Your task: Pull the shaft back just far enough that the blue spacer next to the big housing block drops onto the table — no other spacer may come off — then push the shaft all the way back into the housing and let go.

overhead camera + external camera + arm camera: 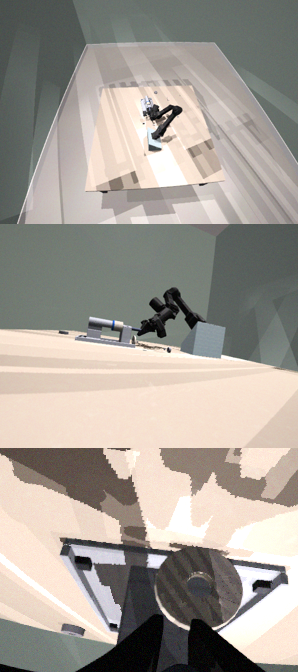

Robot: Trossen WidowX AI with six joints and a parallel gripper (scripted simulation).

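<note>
Now: gripper tip 60 mm short of the dark shaft and 30 mm below it. From my gripper tip the other things lie so: beige spacer (100 mm ahead, 20 mm above); blue spacer (120 mm ahead, 20 mm above); dark piece (120 mm behind, 100 mm to the left, 40 mm below).
</note>
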